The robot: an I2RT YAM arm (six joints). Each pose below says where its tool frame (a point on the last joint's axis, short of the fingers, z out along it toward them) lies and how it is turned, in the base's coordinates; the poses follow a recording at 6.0 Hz.
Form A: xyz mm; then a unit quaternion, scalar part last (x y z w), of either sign.
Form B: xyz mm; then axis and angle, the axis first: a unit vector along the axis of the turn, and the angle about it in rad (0 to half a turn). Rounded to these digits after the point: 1 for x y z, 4 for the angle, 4 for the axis.
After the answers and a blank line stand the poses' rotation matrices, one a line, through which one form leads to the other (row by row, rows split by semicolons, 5 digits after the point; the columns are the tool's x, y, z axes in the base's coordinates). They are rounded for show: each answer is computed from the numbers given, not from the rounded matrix.
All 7 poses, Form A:
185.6 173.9 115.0 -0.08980 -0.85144 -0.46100 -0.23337
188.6 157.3 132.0 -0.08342 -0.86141 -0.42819 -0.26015
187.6 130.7 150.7 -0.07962 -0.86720 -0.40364 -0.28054
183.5 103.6 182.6 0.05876 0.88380 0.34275 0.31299
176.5 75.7 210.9 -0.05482 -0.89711 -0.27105 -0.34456
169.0 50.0 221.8 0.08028 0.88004 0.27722 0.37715
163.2 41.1 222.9 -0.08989 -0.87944 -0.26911 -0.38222
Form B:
185.6 173.9 115.0 0.0924 0.8756 0.4741 2.6705
188.6 157.3 132.0 0.0864 0.8921 0.4435 2.6152
187.6 130.7 150.7 0.0830 0.9035 0.4205 2.5729
183.5 103.6 182.6 0.0619 0.9306 0.3609 2.5049
176.5 75.7 210.9 0.0584 0.9556 0.2887 2.4381
169.0 50.0 221.8 0.0867 0.9502 0.2993 2.3682
163.2 41.1 222.9 0.0973 0.9517 0.2912 2.3572

-0.87495 -0.06225 0.48020; 0.36809 0.55883 0.74312; -0.31461 0.82694 -0.46603
-0.85073 -0.07907 0.51963; 0.36650 0.61939 0.69428; -0.37675 0.78109 -0.49796
-0.82992 -0.08838 0.55084; 0.36457 0.66147 0.65540; -0.42229 0.74474 -0.51675
-0.79717 -0.11069 0.59352; 0.31842 0.75814 0.56906; -0.51296 0.64263 -0.56912
-0.75655 -0.08843 0.64793; 0.28514 0.84705 0.44855; -0.58850 0.52410 -0.61562
-0.70263 -0.06781 0.70832; 0.35040 0.83341 0.42737; -0.61930 0.54848 -0.56182
-0.69166 -0.04761 0.72065; 0.36382 0.83900 0.40461; -0.62389 0.54204 -0.56298

